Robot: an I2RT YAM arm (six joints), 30 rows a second.
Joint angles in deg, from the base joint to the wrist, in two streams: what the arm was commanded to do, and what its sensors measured. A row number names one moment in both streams.
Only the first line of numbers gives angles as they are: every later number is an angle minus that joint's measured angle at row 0.
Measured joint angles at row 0:
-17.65 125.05 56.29 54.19 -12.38 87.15
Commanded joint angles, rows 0 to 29:
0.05 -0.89 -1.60 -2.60 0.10 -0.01
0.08 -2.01 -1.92 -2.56 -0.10 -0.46
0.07 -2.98 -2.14 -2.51 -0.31 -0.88
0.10 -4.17 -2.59 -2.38 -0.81 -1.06
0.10 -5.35 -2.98 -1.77 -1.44 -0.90
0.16 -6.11 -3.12 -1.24 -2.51 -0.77
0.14 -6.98 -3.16 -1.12 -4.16 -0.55
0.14 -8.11 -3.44 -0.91 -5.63 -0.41
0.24 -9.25 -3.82 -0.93 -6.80 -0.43
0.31 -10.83 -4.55 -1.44 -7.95 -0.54
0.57 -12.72 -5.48 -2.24 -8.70 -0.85
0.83 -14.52 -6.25 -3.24 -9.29 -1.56
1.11 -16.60 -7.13 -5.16 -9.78 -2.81
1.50 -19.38 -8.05 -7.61 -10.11 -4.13
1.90 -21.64 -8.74 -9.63 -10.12 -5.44
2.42 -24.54 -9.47 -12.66 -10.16 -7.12
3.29 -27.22 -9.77 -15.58 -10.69 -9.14
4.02 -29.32 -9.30 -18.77 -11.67 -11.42
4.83 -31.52 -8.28 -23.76 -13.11 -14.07
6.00 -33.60 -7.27 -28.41 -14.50 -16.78
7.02 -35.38 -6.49 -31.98 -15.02 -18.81
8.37 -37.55 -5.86 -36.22 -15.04 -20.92
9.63 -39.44 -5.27 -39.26 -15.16 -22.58
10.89 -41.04 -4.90 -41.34 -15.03 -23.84
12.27 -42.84 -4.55 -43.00 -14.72 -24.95
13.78 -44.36 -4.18 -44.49 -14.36 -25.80
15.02 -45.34 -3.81 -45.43 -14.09 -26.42
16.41 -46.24 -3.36 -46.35 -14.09 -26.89
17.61 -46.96 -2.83 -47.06 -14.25 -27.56
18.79 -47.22 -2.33 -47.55 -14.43 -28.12
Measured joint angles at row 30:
16.70 -44.96 -4.87 -43.14 -13.27 -23.10
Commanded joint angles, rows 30 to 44:
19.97 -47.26 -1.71 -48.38 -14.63 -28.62
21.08 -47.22 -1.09 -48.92 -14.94 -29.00
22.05 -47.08 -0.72 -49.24 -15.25 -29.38
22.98 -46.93 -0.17 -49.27 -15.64 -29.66
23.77 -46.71 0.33 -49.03 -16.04 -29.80
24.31 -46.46 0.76 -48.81 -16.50 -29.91
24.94 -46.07 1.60 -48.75 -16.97 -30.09
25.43 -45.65 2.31 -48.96 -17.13 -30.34
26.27 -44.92 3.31 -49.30 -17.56 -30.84
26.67 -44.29 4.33 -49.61 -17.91 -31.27
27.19 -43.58 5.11 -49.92 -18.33 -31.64
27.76 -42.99 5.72 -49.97 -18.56 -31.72
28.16 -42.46 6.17 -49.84 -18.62 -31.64
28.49 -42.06 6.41 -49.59 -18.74 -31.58
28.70 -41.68 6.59 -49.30 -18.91 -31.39
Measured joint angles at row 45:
27.87 -41.61 4.20 -51.67 -16.83 -29.74
